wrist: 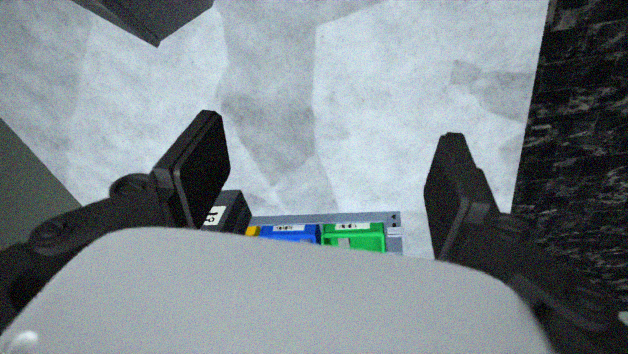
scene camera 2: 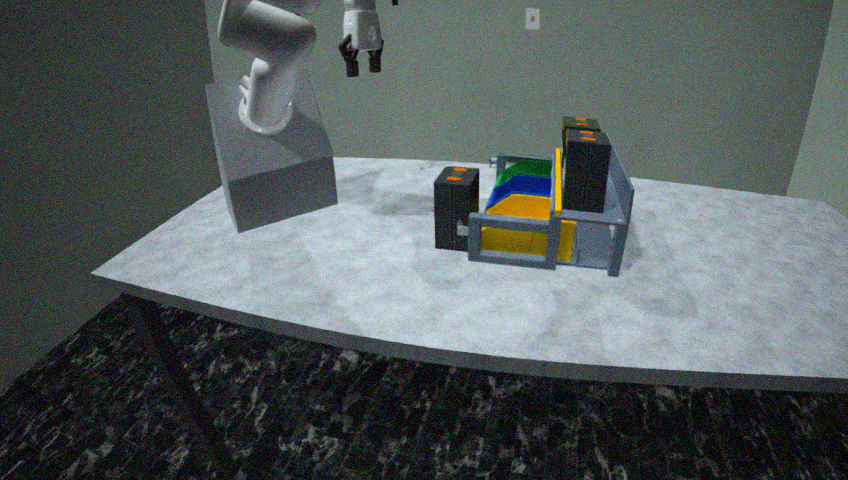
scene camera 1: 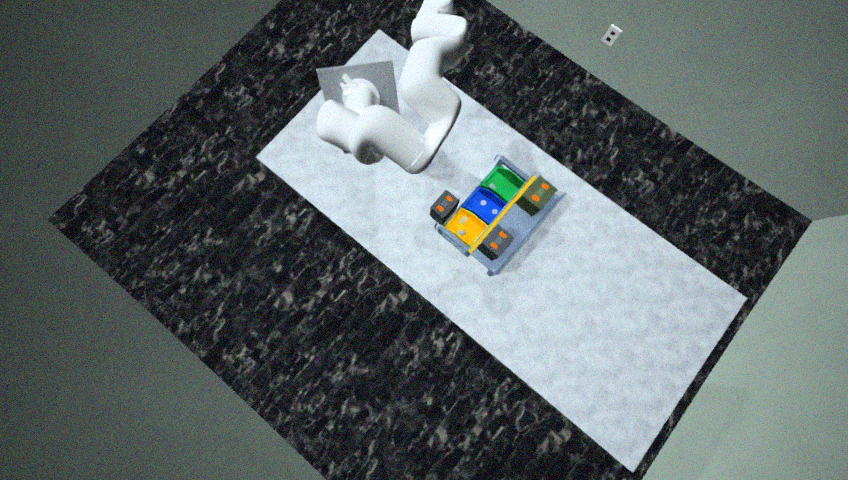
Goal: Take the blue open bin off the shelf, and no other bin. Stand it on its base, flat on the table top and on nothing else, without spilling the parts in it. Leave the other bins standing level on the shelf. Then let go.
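Places are measured from the arm's base along level axes (x right, y ahead, z up), in millimetres.
Where they show: gripper, fingertip midpoint: point(wrist: 326, 151) point(scene camera 2: 364, 74); arm's base, link origin: point(scene camera 2: 265, 111) point(scene camera 1: 361, 97).
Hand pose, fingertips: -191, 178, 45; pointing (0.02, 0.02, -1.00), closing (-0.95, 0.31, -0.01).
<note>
Each offset is from my fingertips to the top centre of the thing, as dx, dy, dz. "*": to the spot under its first point. Level surfaces: height alone.
The blue open bin @(+199, +403, -202) point(scene camera 1: 484, 204) point(scene camera 2: 526, 184) point(wrist: 291, 234) sits in the shelf between the green bin @(+88, +413, -202) point(scene camera 1: 502, 179) point(scene camera 2: 531, 167) point(wrist: 354, 238) and the yellow bin @(+311, +395, -202) point(scene camera 1: 465, 227) point(scene camera 2: 518, 206) point(wrist: 252, 230). Small light parts lie in it. The grey-blue shelf point(scene camera 1: 527, 236) point(scene camera 2: 509, 222) point(wrist: 325, 218) stands on the table. My gripper point(scene camera 2: 363, 66) point(wrist: 326, 151) is open and empty, fingers pointing down. It hangs high above the table, on the robot-base side of the shelf and apart from the bins. The arm hides the gripper in scene camera 1's view.
A black box @(+301, +263, -152) point(scene camera 1: 444, 206) point(scene camera 2: 455, 208) point(wrist: 229, 214) stands on the table @(dz -283) point(scene camera 1: 583, 297) point(scene camera 2: 357, 285) by the shelf's front, near the yellow bin. Two tall dark boxes @(* +336, +486, -60) point(scene camera 1: 496, 242) point(scene camera 2: 586, 171), @(+96, +513, -85) point(scene camera 1: 538, 195) point(scene camera 2: 580, 123) stand on the shelf behind the yellow rail @(+204, +456, -172) point(scene camera 1: 503, 214) point(scene camera 2: 557, 181).
</note>
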